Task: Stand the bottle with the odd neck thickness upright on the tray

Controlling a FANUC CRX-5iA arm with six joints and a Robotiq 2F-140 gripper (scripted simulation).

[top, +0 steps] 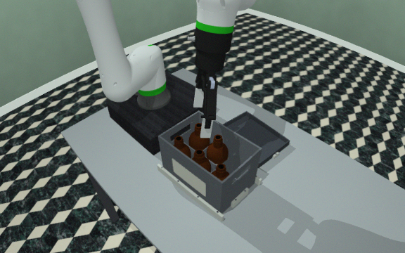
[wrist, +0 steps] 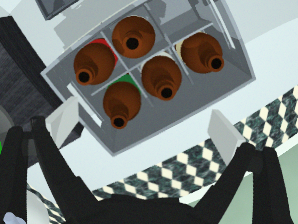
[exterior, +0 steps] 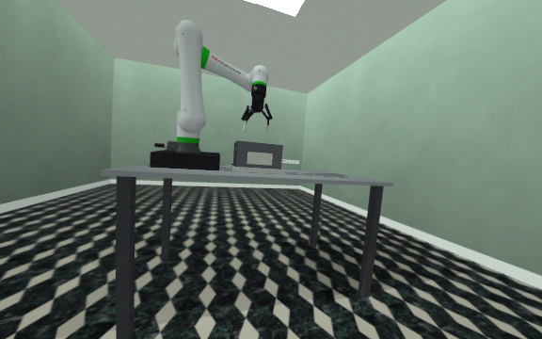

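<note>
My hand is 3 cm short of the brown bottle, 3 cm to the left of it and 18 cm above it. Round my hand: glass bottle: 8 cm behind, 4 cm to the left, 18 cm below; then crate: 2 cm ahead, 1 cm to the left, 18 cm below; then dark grey tray: 4 cm behind, 27 cm to the left, 25 cm below.
</note>
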